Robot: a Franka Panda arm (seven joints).
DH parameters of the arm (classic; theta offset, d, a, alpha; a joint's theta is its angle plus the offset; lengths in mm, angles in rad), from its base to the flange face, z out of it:
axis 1: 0 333 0 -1.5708
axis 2: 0 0 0 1.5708
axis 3: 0 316 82.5 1.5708
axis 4: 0 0 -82.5 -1.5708
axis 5: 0 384 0 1.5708
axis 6: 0 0 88 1.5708
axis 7: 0 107 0 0
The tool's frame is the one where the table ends.
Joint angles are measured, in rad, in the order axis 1, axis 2, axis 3, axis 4, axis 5, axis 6, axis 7. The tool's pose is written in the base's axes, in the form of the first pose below.
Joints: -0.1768 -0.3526 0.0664 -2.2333 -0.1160 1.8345 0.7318
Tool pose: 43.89 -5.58 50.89 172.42 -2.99 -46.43
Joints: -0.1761 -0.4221 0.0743 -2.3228 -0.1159 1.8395 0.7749
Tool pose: 41.45 -4.93 49.68 171.65 -2.94 -48.48
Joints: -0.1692 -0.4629 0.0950 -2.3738 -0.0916 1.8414 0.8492
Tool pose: 40.15 -3.45 48.92 171.96 -2.75 -51.78
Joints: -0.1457 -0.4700 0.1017 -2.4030 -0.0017 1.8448 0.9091
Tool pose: 39.71 -1.53 47.79 174.24 1.02 -55.38
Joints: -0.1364 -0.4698 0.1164 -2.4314 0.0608 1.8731 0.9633
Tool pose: 39.58 -0.12 46.64 175.85 3.13 -58.50
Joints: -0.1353 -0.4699 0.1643 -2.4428 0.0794 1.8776 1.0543
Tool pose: 39.41 2.00 46.01 175.00 2.75 -61.68
